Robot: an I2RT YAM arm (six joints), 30 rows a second.
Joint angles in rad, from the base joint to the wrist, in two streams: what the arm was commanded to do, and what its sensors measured. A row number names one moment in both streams.
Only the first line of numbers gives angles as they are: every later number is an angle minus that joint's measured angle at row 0.
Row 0, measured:
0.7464, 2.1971, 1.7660, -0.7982, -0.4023, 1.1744
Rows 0 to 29, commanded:
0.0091, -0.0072, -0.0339, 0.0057, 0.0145, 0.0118
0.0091, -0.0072, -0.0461, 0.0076, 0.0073, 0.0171
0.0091, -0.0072, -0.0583, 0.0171, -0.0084, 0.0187
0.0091, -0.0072, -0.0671, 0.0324, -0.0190, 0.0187
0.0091, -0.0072, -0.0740, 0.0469, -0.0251, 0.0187
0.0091, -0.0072, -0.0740, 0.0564, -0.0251, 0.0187
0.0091, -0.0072, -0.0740, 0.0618, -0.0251, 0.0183
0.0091, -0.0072, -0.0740, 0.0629, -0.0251, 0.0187
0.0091, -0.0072, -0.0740, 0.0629, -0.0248, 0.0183
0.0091, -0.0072, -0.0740, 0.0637, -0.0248, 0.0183
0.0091, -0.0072, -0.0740, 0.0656, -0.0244, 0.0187
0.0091, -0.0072, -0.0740, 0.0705, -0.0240, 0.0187
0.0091, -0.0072, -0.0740, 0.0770, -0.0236, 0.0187
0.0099, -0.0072, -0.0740, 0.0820, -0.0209, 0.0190
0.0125, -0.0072, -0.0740, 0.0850, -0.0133, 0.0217
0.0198, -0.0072, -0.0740, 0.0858, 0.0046, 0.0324
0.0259, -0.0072, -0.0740, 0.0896, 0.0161, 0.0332
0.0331, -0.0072, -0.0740, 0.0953, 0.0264, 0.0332
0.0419, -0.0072, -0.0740, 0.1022, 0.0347, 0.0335
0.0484, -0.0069, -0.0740, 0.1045, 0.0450, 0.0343
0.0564, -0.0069, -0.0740, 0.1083, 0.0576, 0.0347
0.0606, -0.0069, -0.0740, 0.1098, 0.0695, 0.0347
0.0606, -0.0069, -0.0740, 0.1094, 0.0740, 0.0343
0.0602, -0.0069, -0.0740, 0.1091, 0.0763, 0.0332
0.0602, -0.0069, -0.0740, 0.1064, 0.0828, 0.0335
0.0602, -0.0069, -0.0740, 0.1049, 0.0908, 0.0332
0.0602, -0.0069, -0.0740, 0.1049, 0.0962, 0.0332
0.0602, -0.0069, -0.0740, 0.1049, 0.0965, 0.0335
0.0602, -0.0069, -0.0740, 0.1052, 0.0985, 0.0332
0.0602, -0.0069, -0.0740, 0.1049, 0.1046, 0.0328
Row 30, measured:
0.0602, 0.0000, -0.0671, 0.1114, 0.0485, 0.0328
